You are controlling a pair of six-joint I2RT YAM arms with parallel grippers.
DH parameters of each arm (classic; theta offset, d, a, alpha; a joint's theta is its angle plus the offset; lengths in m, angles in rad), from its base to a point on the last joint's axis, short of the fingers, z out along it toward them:
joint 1: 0 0.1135 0.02 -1.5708
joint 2: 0 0 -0.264 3.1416
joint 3: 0.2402 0 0.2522 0
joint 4: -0.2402 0 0.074 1.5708
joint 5: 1.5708 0 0 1.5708
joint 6: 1.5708 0.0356 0 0
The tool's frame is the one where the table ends.
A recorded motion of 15 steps. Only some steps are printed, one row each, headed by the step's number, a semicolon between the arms.
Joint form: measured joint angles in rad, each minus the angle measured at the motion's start. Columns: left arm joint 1, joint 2, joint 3, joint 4, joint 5, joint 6; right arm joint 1, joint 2, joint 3, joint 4, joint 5, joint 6.
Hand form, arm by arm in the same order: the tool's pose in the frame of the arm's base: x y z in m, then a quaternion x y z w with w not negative. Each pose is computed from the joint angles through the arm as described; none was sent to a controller.
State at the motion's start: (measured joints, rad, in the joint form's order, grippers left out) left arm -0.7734 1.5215 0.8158 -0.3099 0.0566 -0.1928; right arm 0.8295 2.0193 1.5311 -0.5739 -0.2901 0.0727
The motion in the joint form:
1: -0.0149 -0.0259 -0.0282 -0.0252 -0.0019 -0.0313; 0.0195 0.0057 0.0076 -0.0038 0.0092 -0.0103
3: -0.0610 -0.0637 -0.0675 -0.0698 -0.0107 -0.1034; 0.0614 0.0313 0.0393 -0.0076 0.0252 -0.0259
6: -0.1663 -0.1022 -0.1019 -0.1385 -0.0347 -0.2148; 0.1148 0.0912 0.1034 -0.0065 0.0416 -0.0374
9: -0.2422 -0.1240 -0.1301 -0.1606 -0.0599 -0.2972; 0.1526 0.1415 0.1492 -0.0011 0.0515 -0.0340
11: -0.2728 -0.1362 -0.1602 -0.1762 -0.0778 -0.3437; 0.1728 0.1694 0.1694 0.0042 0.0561 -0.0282
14: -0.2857 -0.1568 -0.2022 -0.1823 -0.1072 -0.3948; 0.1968 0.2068 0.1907 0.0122 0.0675 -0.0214
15: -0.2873 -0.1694 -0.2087 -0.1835 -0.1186 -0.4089; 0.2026 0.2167 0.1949 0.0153 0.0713 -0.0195
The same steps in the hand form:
1: 0.1963 -0.2002 0.1684 0.27550 0.92490 -0.14950 0.21521; 0.2787 0.3315 0.1947 -0.39976 0.87190 0.23093 0.16326
3: 0.1774 -0.1981 0.1647 0.26341 0.93449 -0.14653 0.18939; 0.2692 0.3477 0.1931 -0.42329 0.86150 0.22680 0.16492
6: 0.1468 -0.2023 0.1611 0.25941 0.94327 -0.13750 0.15508; 0.2593 0.3731 0.1866 -0.44962 0.84839 0.22451 0.16635
9: 0.1270 -0.2045 0.1575 0.25460 0.94758 -0.13079 0.14197; 0.2514 0.3917 0.1784 -0.46329 0.84149 0.22401 0.16453
11: 0.1168 -0.2004 0.1516 0.24632 0.95291 -0.11826 0.13152; 0.2465 0.4011 0.1721 -0.46896 0.83897 0.22371 0.16175
14: 0.1099 -0.1920 0.1449 0.22637 0.95999 -0.10256 0.12908; 0.2403 0.4120 0.1618 -0.47527 0.83723 0.21965 0.15784
15: 0.1090 -0.1902 0.1457 0.21926 0.96107 -0.10156 0.13403; 0.2388 0.4146 0.1587 -0.47661 0.83705 0.21810 0.15689

